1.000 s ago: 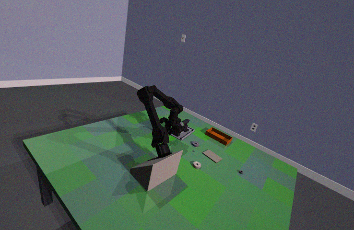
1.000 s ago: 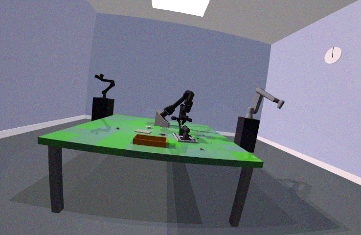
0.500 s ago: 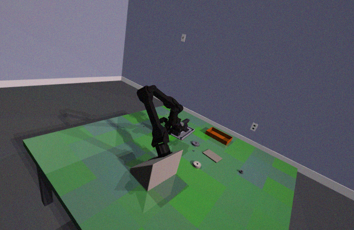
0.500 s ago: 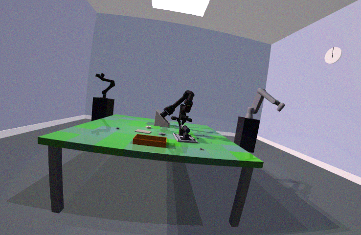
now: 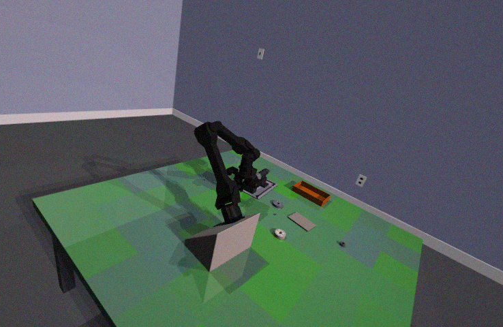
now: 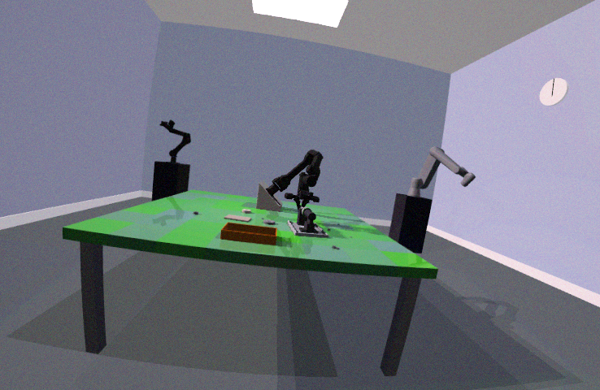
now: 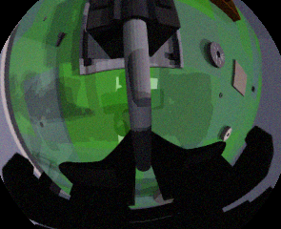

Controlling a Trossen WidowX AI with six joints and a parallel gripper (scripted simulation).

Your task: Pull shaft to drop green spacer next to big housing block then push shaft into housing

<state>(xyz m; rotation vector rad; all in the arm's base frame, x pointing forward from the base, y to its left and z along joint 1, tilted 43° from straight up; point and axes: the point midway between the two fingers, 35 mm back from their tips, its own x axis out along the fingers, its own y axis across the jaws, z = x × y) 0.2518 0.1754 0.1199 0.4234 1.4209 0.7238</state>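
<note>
The thin green spacer lies 160 mm ahead of my gripper tip, 30 mm to the left of it and 30 mm above it. Also, from my gripper tip: white ring (300 mm to the right, 40 mm below, 30 mm behind); then grey washer (150 mm to the right, 150 mm ahead, 40 mm below); then flat grey plate (300 mm to the right, 150 mm ahead, 40 mm below).
</note>
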